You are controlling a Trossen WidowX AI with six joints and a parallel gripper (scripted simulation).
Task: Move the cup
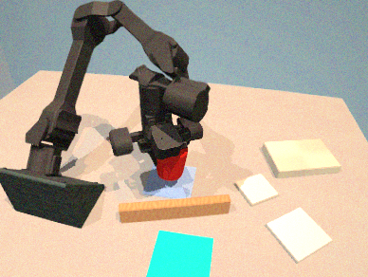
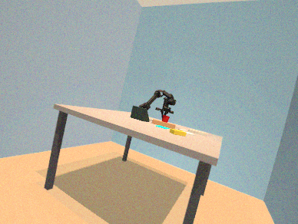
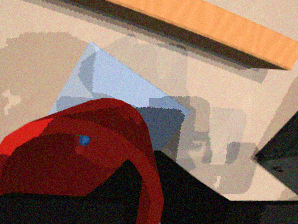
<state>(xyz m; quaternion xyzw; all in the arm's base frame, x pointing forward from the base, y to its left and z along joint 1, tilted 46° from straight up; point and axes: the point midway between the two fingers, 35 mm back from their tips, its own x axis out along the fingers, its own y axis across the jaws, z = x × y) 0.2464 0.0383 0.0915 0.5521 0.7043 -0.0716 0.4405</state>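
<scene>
The blue marble is 40 mm ahead of my gripper tip, 30 mm to the left of it and 20 mm below it. Also, from my gripper tip: cyan pad (100 mm ahead, 170 mm to the right, 80 mm below); then red cup (30 mm ahead, 20 mm to the left); then pale blue pad (20 mm ahead, 20 mm to the left, 80 mm below).
</scene>
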